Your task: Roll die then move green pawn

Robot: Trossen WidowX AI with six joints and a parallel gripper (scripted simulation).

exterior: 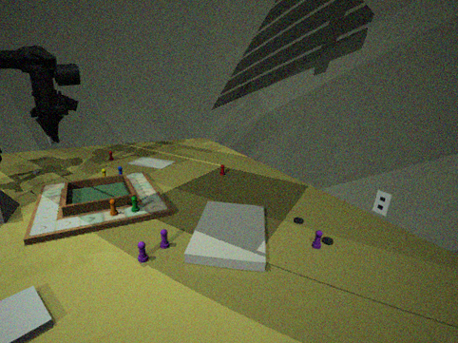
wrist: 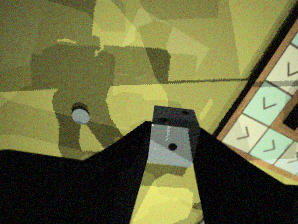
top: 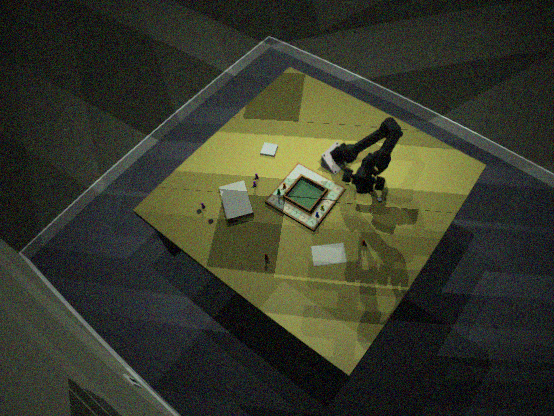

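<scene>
Now: the green pawn 220 mm ahead of my gripper tip, 320 mm to the right of it and 90 mm below it. Also, from my gripper tip: die right at my gripper tip; then blue pawn 190 mm ahead, 100 mm to the right, 90 mm below; then yellow pawn 140 mm ahead, 100 mm to the right, 90 mm below.
</scene>
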